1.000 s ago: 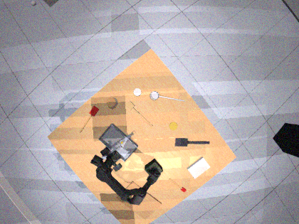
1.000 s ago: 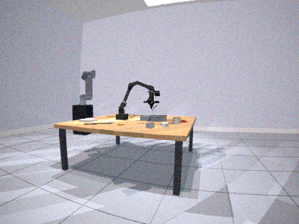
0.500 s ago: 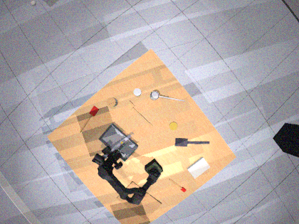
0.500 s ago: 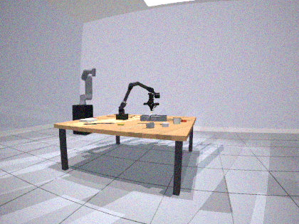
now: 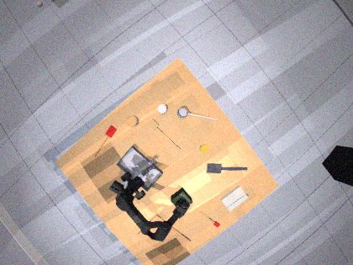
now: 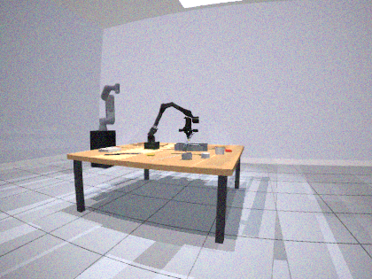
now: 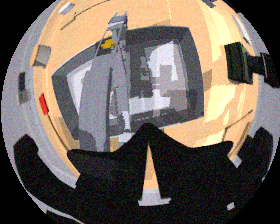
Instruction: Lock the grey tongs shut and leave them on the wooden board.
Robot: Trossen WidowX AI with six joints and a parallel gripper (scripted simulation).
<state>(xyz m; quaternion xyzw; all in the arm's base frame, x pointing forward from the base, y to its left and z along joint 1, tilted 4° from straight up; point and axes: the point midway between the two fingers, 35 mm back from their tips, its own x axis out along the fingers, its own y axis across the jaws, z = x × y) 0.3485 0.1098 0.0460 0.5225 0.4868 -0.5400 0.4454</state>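
My gripper tip is now 40 mm short of the grey roasting tin, 50 mm to the left of it and 70 mm above it. From my gripper tip the other things lie so: white disc (240 mm ahead, 480 mm to the right, 80 mm below); yellow disc (190 mm behind, 490 mm to the right, 90 mm below); red-headed spatula (380 mm ahead, 10 mm to the right, 90 mm below).
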